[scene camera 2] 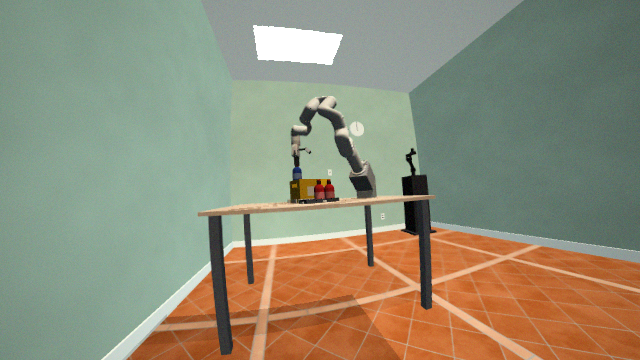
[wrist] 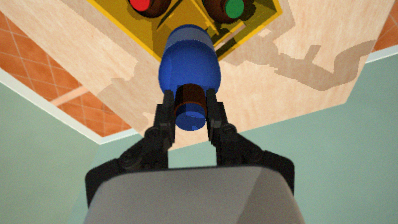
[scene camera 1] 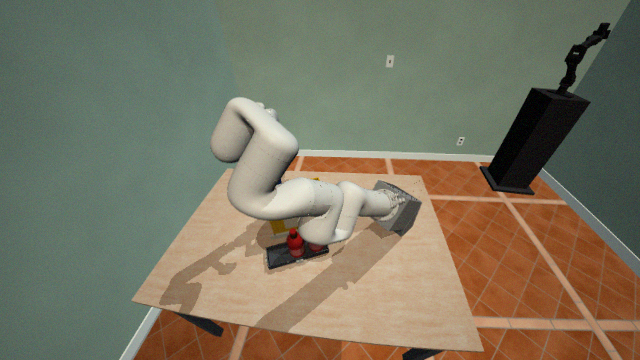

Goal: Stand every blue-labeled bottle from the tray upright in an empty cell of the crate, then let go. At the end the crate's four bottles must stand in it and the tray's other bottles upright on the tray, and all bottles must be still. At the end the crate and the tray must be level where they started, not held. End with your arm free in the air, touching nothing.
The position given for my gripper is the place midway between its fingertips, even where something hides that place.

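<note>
A blue-labeled bottle [wrist: 189,66] is visible, as is my gripper [wrist: 190,100].
</note>
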